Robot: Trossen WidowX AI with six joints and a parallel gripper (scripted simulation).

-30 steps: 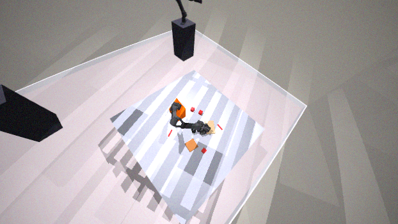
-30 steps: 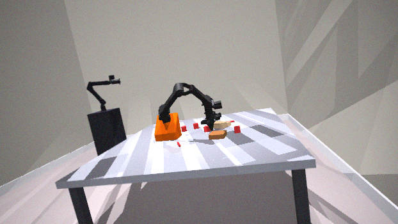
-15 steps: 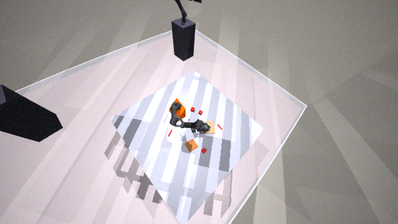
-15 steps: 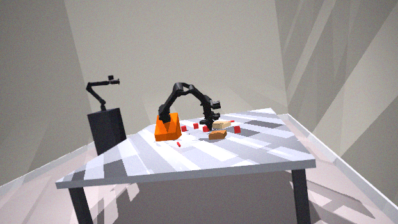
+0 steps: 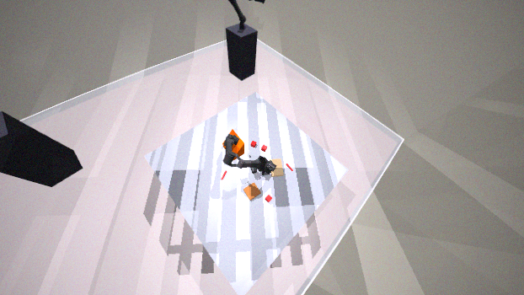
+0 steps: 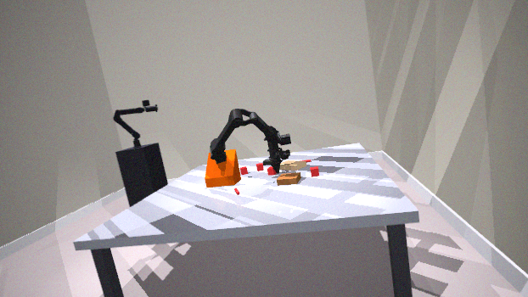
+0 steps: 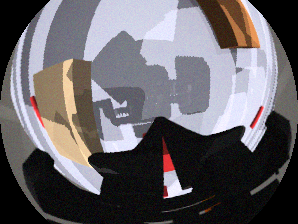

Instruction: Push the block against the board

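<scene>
The pale cream board lies 8 cm ahead of my gripper tip, 11 cm to the left of it and 1 cm above it. From my gripper tip the other things lie so: square orange block: 7 cm ahead, 19 cm to the right, 1 cm above.
</scene>
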